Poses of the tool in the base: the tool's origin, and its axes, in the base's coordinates. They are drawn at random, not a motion.
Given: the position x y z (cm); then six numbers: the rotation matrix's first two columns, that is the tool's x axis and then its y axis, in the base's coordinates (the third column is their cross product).
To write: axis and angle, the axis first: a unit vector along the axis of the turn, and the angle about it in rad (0 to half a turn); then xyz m. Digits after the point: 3 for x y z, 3 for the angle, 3 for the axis.
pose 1, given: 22.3 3.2 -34.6 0.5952 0.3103 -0.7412 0.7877 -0.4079 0.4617
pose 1, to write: 0.869 0.383 -0.314 2.278 0.223 0.032 -0.346
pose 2, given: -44.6 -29.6 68.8 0.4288 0.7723 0.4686 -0.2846 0.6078 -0.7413
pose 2, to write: -0.479 -0.686 0.547 1.309 -0.446 -0.296 0.688
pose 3, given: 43.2 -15.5 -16.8 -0.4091 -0.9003 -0.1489 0.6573 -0.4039 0.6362
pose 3, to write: 0.279 -0.285 -0.917 2.127 0.432 -0.155 -0.168
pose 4, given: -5.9 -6.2 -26.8 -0.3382 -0.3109 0.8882 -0.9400 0.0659 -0.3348
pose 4, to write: 0.504 -0.692 0.517 2.487 -0.059 -0.062 -0.268
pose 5, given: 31.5 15.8 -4.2 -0.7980 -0.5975 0.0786 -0.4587 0.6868 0.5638
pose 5, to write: 0.293 -0.917 -0.271 2.883 0.315 0.158 -0.042
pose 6, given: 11.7 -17.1 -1.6 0.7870 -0.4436 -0.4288 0.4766 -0.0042 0.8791
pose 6, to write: 0.888 0.019 -0.460 1.575 0.117 -0.171 -0.016
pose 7, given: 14.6 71.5 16.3 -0.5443 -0.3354 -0.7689 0.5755 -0.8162 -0.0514
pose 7, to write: 0.413 0.156 -0.897 2.609 0.146 0.715 0.163
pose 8, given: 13.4 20.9 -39.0 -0.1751 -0.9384 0.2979 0.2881 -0.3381 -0.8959
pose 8, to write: -0.512 0.399 -0.761 2.204 0.134 0.209 -0.390
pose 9, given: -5.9 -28.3 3.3 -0.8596 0.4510 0.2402 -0.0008 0.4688 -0.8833
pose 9, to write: -0.140 -0.848 0.510 2.683 -0.059 -0.283 0.033
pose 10, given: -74.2 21.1 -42.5 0.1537 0.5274 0.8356 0.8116 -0.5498 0.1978
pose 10, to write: -0.753 -0.455 -0.475 2.838 -0.742 0.211 -0.425
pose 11, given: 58.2 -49.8 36.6 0.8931 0.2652 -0.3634 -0.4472 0.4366 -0.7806
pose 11, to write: -0.903 0.173 0.392 1.138 0.582 -0.498 0.366
